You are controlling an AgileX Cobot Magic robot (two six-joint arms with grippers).
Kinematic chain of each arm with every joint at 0, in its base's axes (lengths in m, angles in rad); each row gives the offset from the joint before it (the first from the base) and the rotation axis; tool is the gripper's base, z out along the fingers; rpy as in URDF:
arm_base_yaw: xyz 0 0 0.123 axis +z
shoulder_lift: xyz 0 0 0 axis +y
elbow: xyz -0.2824 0 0.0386 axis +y
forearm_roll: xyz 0.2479 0 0.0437 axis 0.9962 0 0.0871
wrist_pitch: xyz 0 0 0 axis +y
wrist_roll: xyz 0.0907 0 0.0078 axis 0.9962 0 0.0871
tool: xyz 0 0 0 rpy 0 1.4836 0
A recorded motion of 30 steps. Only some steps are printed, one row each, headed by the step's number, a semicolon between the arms.
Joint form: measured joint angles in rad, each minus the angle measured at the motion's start. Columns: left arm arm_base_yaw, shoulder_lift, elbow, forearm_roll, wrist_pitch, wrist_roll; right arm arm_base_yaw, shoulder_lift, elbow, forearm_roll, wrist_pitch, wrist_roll.
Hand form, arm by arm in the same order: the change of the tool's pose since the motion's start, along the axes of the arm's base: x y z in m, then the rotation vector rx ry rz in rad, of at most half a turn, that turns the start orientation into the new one. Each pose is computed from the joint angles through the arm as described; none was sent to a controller.
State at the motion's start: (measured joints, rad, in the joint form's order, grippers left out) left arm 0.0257 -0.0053 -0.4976 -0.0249 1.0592 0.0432; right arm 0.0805 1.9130 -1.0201 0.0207 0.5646 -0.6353
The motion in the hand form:
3: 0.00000 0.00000 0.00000 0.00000 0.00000 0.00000; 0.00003 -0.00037 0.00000 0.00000 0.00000 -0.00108
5: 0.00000 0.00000 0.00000 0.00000 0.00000 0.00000; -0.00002 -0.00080 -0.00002 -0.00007 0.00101 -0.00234
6: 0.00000 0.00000 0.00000 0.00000 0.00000 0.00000; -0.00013 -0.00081 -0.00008 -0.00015 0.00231 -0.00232
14: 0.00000 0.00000 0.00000 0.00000 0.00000 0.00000; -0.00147 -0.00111 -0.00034 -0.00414 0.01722 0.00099
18: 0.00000 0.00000 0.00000 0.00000 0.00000 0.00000; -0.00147 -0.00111 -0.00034 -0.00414 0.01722 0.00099
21: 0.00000 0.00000 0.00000 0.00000 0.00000 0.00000; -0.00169 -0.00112 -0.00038 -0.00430 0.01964 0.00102
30: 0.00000 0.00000 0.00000 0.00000 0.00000 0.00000; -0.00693 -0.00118 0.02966 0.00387 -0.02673 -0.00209
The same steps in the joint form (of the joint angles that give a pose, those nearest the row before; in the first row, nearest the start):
3: 0.0000 0.0000 0.0000 0.0000 0.0000 0.0000; -0.0011 0.0000 0.0000 0.0000 0.0000 0.0000
5: 0.0000 0.0000 0.0000 0.0000 0.0000 0.0000; -0.0024 0.0000 0.0000 0.0000 0.0010 0.0000
6: 0.0000 0.0000 0.0000 0.0000 0.0000 0.0000; -0.0024 0.0001 0.0000 0.0000 0.0022 0.0000
14: 0.0000 0.0000 0.0000 0.0000 0.0000 0.0000; -0.0024 0.0001 0.0000 -0.0043 0.0174 0.0000
18: 0.0000 0.0000 0.0000 0.0000 0.0000 0.0000; -0.0024 0.0001 0.0000 -0.0043 0.0174 0.0000
21: 0.0000 0.0000 0.0000 0.0000 0.0000 0.0000; -0.0024 0.0001 0.0000 -0.0043 0.0198 0.0000
30: 0.0000 0.0000 0.0000 0.0000 0.0000 0.0000; -0.0023 -0.0922 0.0000 0.0011 0.0652 0.0000

